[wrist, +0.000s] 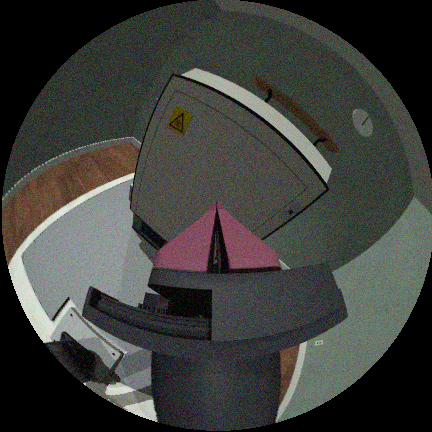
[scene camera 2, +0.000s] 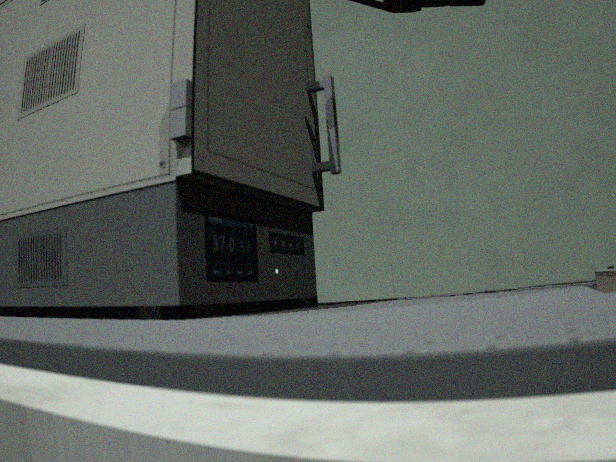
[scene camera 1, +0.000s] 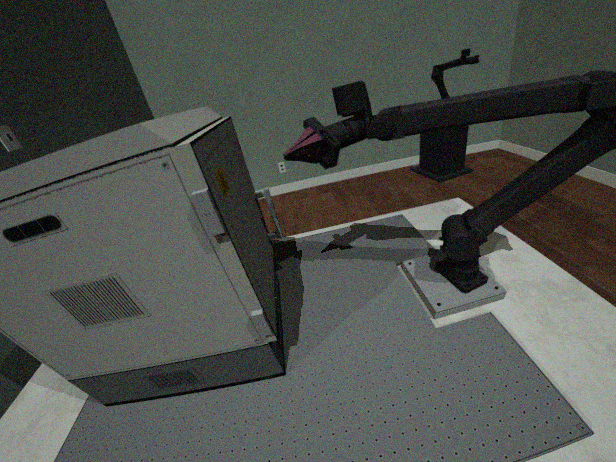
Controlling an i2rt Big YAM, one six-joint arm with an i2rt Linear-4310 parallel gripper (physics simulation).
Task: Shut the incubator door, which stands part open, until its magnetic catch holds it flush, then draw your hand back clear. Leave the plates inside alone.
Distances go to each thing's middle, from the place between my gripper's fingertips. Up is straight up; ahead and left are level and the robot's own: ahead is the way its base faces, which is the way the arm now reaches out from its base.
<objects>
Right now my hand is 10 cm short of the incubator door (scene camera 2: 249, 79), 3 cm to the right of it and 9 cm above it.
</objects>
